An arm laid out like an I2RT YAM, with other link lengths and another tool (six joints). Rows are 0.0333 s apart.
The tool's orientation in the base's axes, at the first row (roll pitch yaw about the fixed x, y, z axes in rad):
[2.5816, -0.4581, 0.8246]
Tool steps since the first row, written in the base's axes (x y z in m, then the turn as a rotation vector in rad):
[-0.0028, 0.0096, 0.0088, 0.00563, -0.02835, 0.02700]
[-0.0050, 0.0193, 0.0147, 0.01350, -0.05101, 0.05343]
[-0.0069, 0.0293, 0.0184, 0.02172, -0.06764, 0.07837]
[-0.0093, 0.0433, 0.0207, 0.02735, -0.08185, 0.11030]
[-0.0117, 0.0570, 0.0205, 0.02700, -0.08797, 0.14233]
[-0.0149, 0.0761, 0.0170, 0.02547, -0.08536, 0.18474]
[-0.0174, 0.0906, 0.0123, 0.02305, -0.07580, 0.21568]
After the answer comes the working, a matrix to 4 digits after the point.
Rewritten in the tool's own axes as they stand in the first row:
[0.0085, -0.0043, -0.0093, -0.00330, 0.03666, -0.01447]
[0.0162, -0.0097, -0.0160, -0.00174, 0.06984, -0.02754]
[0.0232, -0.0163, -0.0209, 0.00334, 0.09796, -0.03978]
[0.0320, -0.0268, -0.0254, 0.01153, 0.12640, -0.05920]
[0.0395, -0.0383, -0.0280, 0.02145, 0.14607, -0.08324]
[0.0486, -0.0557, -0.0290, 0.04099, 0.16362, -0.11668]
[0.0545, -0.0699, -0.0283, 0.05950, 0.17009, -0.14256]

The tool's axes in the first row as the columns of a matrix, in the base's axes (rounded; the answer above uses it unrounded):
[0.6089, 0.4627, 0.6444]
[0.6586, -0.7477, -0.0855]
[0.4422, 0.4764, -0.7599]

